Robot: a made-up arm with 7 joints.
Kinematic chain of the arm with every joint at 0, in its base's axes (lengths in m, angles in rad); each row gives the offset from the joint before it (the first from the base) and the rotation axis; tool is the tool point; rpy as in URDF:
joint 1: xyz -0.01 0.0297 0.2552 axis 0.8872 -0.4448 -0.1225
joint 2: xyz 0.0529 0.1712 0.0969 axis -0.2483 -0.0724 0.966
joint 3: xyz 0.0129 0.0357 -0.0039 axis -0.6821 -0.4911 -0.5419
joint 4: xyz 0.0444 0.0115 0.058 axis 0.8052 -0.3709 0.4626
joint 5: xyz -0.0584 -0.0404 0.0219 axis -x
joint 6: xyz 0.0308 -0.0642 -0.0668 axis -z
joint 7: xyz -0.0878 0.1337 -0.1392 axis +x
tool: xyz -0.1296 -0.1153 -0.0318 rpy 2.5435 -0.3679 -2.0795
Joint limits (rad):
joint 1: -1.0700..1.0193
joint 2: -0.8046..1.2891
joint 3: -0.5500..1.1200
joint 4: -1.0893..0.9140
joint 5: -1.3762..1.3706
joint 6: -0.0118..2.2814
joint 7: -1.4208..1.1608
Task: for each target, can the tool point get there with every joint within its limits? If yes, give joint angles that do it. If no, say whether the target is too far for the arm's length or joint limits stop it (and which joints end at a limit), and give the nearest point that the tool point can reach.
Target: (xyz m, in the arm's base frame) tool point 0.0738 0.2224 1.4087
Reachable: no: too far | nearest point 0.0309 0.1373 0.8854 | short by 0.532 m
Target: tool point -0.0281 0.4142 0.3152
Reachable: yes | joints -0.0264 -0.4926 0.0044 0.1019 -0.5876 0.4743 -0.4081
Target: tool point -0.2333 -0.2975 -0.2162
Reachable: no: joint limits stop it (at a limit: joint 1, joint 2, joint 3, joint 4, joint 5, joint 7) | nearest point -0.1315 -0.0653 -0.0691 | short by 0.293 m
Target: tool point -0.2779 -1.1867 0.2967
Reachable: no: too far | nearest point -0.1060 -0.3567 0.4071 | short by 0.855 m
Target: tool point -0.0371 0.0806 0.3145
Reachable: yes | joints 0.3290 0.2497 0.0893 -0.8859 0.7294 1.3739 -0.4450
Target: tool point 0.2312 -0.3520 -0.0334
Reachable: no: joint limits stop it (at a limit: joint 1, joint 2, joint 3, joint 6, joint 7) | nearest point 0.2039 -0.1704 0.0392 | short by 0.198 m
